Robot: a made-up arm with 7 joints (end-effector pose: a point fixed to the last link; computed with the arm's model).
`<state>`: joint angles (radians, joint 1 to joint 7).
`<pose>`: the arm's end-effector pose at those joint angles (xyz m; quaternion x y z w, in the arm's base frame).
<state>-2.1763 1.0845 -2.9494 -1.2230 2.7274 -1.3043 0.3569</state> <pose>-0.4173 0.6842 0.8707 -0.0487 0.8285 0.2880 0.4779</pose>
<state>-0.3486 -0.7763 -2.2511 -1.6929 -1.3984 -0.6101 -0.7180</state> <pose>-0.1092 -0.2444 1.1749 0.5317 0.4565 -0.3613 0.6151</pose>
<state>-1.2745 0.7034 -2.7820 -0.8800 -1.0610 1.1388 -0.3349</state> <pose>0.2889 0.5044 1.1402 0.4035 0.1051 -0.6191 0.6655</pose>
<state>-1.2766 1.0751 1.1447 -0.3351 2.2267 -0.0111 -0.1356</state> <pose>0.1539 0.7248 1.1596 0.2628 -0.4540 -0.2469 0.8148</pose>
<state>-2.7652 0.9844 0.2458 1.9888 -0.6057 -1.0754 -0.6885</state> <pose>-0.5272 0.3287 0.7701 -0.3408 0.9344 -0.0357 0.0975</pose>
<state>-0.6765 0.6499 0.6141 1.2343 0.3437 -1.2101 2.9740</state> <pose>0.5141 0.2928 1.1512 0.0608 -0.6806 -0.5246 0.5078</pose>
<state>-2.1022 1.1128 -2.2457 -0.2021 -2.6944 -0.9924 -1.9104</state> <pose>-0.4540 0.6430 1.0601 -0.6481 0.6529 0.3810 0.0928</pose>
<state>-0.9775 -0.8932 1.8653 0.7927 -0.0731 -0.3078 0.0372</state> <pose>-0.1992 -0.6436 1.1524 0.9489 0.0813 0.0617 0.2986</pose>
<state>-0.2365 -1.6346 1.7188 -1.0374 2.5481 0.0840 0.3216</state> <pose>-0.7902 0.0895 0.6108 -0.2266 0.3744 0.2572 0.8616</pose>
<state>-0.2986 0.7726 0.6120 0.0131 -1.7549 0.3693 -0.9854</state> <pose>0.5186 0.1858 1.3337 -0.1514 -0.7996 -0.5186 0.2622</pose>
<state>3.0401 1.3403 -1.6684 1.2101 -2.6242 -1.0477 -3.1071</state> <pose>-0.5460 -0.3370 0.8212 -0.9081 -0.3725 -0.0470 0.1856</pose>
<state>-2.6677 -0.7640 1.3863 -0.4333 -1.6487 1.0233 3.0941</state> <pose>0.3852 -0.3175 1.2607 0.7323 -0.0458 0.1355 0.6658</pose>
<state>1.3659 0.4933 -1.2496 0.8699 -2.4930 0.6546 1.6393</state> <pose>0.1930 -0.3238 1.3591 0.4941 0.6252 0.4658 0.3847</pose>
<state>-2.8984 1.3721 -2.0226 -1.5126 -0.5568 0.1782 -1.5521</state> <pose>-0.5051 0.4522 0.6948 -0.2147 -0.0182 -0.0864 0.9727</pose>
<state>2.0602 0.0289 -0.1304 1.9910 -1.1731 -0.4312 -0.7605</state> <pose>-0.1784 -0.2445 1.1426 0.8224 -0.3259 0.4325 0.1744</pose>
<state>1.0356 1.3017 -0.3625 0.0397 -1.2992 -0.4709 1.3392</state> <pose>0.3703 -0.7349 0.9574 0.9593 0.1385 -0.2066 0.1335</pose>
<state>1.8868 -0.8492 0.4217 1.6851 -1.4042 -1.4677 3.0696</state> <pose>-0.1537 0.3529 1.1569 -0.4526 0.5216 0.2611 0.6745</pose>
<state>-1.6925 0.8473 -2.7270 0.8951 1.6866 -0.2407 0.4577</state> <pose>-0.1543 0.3410 1.3711 -0.1176 0.6078 0.7797 0.0939</pose>
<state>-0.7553 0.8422 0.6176 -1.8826 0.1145 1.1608 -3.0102</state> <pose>0.0699 0.2810 1.2291 0.3327 -0.6782 -0.5937 0.2772</pose>
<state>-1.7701 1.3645 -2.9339 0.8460 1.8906 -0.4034 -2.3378</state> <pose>-0.1445 0.6646 1.1133 0.4913 -0.0299 -0.2428 0.8359</pose>
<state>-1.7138 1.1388 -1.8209 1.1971 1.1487 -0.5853 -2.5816</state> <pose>-0.3428 0.5245 1.1119 0.5801 -0.1130 0.1593 0.7908</pose>
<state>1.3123 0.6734 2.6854 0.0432 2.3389 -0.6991 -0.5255</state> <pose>0.0072 -0.4492 1.4158 0.5812 0.0829 0.5111 0.6278</pose>
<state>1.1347 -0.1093 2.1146 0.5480 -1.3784 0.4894 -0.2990</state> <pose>-0.2133 0.0776 1.4943 0.8217 -0.2965 -0.0965 0.4771</pose>
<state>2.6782 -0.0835 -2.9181 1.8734 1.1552 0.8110 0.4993</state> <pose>0.2396 0.0616 1.0609 -0.0812 0.3404 -0.8896 0.2936</pose>
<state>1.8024 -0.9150 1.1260 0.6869 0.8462 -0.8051 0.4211</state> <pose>-0.0448 0.5733 1.2781 0.0532 0.7758 0.6262 0.0570</pose>
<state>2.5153 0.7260 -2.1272 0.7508 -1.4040 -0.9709 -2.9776</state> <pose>-0.2995 -0.4311 1.2953 -0.7857 -0.0405 0.6133 0.0701</pose>
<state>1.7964 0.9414 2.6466 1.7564 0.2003 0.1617 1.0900</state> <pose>-0.2464 -0.1509 1.1620 0.0999 0.3184 0.1195 0.9351</pose>
